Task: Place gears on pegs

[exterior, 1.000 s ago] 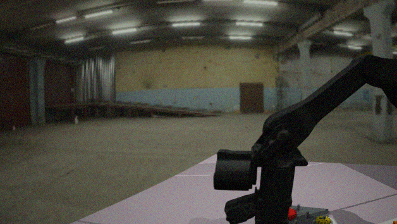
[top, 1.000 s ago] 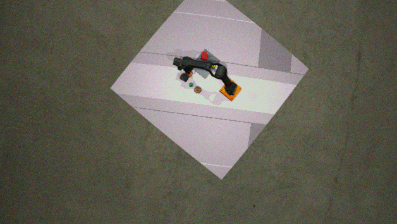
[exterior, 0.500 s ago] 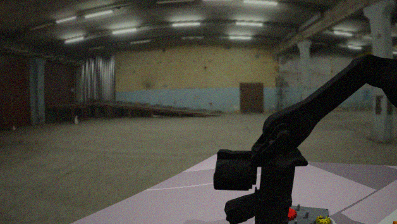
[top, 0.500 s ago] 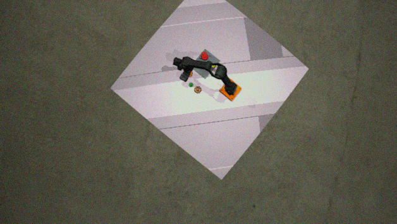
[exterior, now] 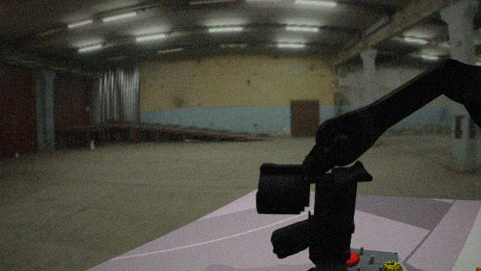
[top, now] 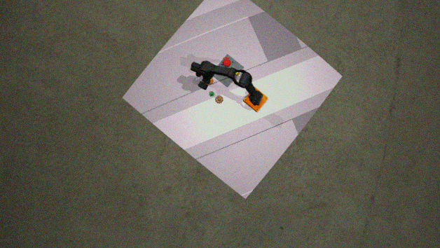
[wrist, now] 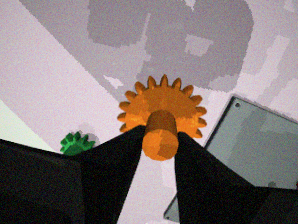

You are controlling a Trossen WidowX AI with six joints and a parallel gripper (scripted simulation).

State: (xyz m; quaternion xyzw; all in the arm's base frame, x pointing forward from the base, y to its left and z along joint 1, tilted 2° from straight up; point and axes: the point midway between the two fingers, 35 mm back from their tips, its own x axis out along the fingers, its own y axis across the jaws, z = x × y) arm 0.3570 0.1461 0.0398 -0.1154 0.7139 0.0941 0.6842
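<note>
Now: gripper tip 80 mm past the small green gear, 60 mm to the right of it and 40 mm above it. The rest, counted from my gripper tip: orange gear 10 mm below; brown gear 160 mm behind, 40 mm to the left, 40 mm below; red gear 200 mm to the right, 40 mm below, 10 mm ahead.
</note>
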